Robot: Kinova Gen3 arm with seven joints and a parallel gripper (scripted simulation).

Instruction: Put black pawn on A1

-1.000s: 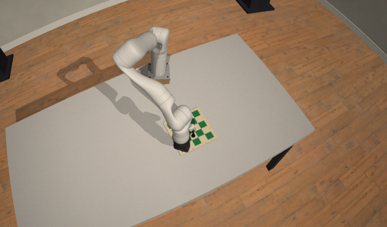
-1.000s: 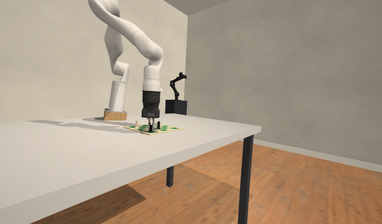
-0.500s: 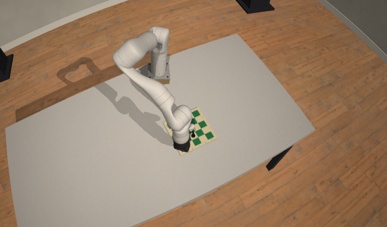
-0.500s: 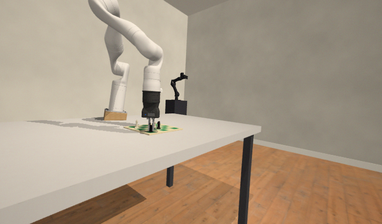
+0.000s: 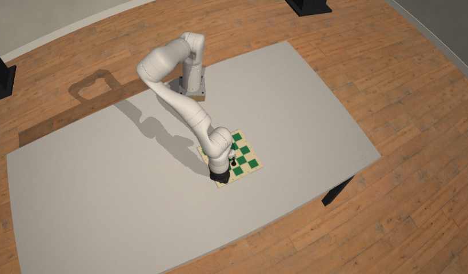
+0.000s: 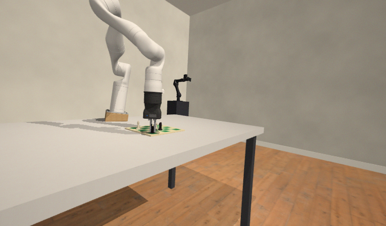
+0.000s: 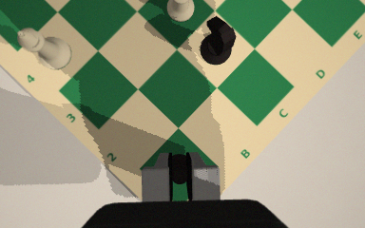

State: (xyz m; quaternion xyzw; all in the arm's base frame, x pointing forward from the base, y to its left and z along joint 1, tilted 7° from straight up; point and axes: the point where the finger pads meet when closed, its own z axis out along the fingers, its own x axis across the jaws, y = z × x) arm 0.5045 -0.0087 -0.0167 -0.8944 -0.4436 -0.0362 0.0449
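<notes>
My gripper is now 10 mm above the black pawn. Also, from my hand: chessboard (90 mm behind, 60 mm to the left, 30 mm below); black knight (50 mm behind, 70 mm to the left, 10 mm below); white pawn (90 mm behind, 70 mm to the left, 10 mm below).
</notes>
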